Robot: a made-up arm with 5 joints.
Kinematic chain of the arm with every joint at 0, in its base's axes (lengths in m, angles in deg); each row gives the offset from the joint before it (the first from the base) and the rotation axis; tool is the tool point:
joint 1: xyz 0 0 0.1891 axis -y
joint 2: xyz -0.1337 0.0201 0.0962 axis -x
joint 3: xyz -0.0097 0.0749 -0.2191 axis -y
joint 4: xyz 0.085 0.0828 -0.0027 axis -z
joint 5: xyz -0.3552 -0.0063 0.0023 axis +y
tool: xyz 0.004 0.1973 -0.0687
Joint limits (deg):
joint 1: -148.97..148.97
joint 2: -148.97..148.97
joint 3: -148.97..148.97
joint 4: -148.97..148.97
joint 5: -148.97..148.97
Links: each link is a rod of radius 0.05 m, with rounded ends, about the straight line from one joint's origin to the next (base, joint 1, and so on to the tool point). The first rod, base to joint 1, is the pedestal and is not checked.
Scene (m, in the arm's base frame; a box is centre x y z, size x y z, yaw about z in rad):
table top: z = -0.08
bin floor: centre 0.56 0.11 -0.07 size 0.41 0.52 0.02 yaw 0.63
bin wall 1: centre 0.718 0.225 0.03 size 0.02 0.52 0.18 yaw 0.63
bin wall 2: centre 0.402 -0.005 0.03 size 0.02 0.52 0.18 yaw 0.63
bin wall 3: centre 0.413 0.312 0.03 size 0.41 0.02 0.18 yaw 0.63
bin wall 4: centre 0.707 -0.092 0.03 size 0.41 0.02 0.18 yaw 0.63
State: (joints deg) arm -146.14 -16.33 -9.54 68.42 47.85
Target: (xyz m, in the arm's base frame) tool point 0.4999 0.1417 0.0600
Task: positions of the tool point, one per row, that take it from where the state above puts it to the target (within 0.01 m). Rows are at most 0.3 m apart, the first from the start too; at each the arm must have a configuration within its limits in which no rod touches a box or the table.
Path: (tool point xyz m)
1: 0.0102 0.6731 0.2346
2: -0.0147 0.6668 0.2472
3: -0.0496 0.6604 0.2508
4: -0.0920 0.6531 0.2372
5: -0.1329 0.6444 0.1997
6: -0.1584 0.6334 0.1367
7: 0.0472 0.6404 0.2914
8: 0.2703 0.5399 0.3632
9: 0.4402 0.3574 0.3384
10: 0.4999 0.1417 0.2487
11: 0.4999 0.1417 0.0600

